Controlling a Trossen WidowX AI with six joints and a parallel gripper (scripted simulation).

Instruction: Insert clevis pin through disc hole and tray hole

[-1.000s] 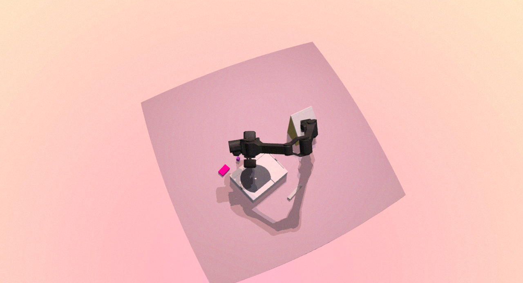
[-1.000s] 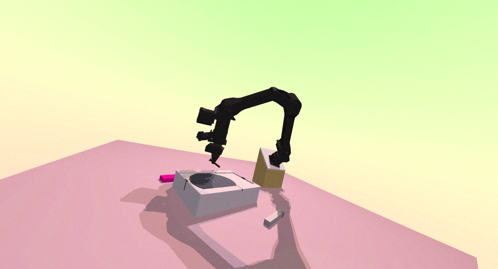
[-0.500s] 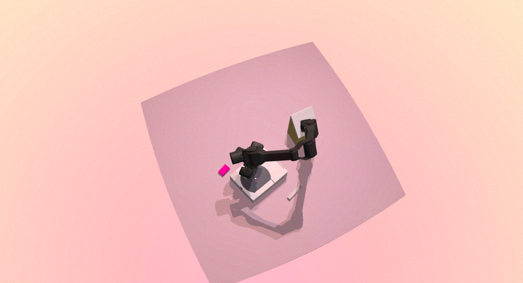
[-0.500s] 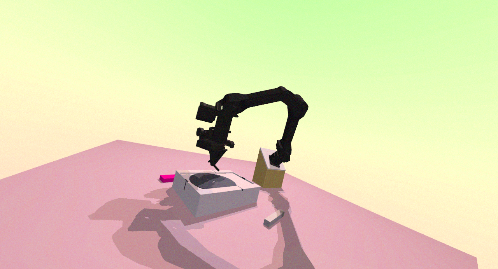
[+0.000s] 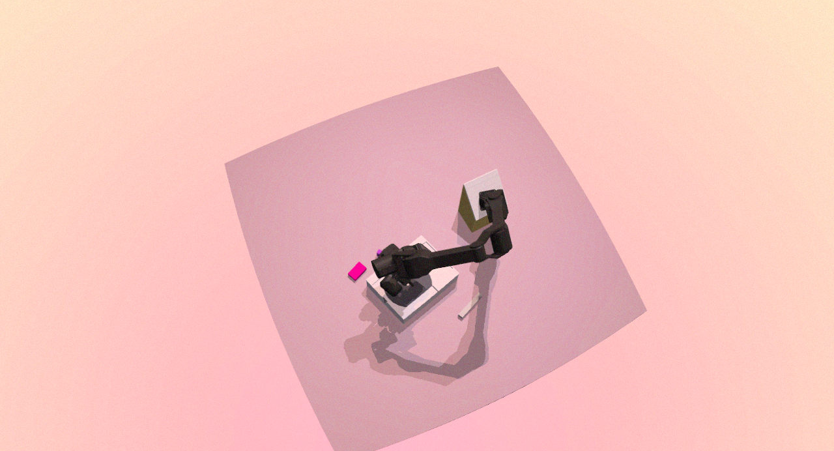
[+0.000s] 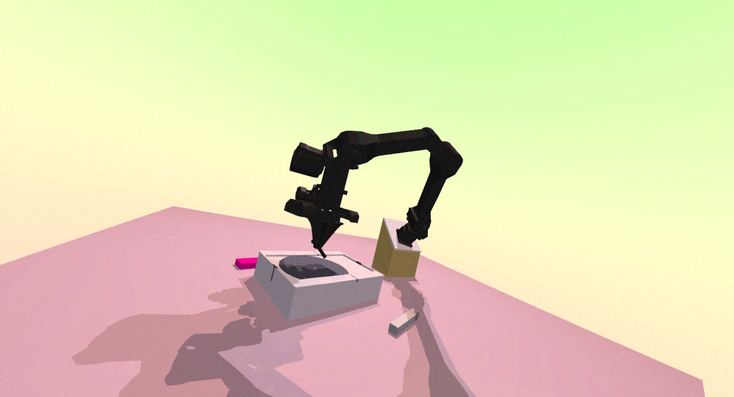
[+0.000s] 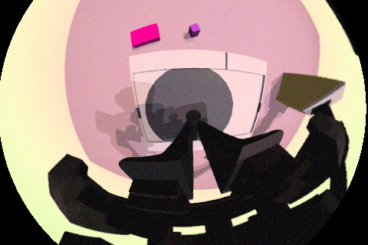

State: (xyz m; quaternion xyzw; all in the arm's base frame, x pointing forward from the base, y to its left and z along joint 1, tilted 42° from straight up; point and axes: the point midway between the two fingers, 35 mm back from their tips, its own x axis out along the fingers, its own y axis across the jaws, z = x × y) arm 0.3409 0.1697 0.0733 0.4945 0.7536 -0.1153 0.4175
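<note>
Now: the clevis pin 1 cm to the left of my gripper tip. Round my gripper tip: steel tray: 3 cm behind, 1 cm to the right, 6 cm below; purple cube: 5 cm ahead, 15 cm to the right, 9 cm below; grey disc: 1 cm behind, 1 cm to the left, 4 cm below.
</note>
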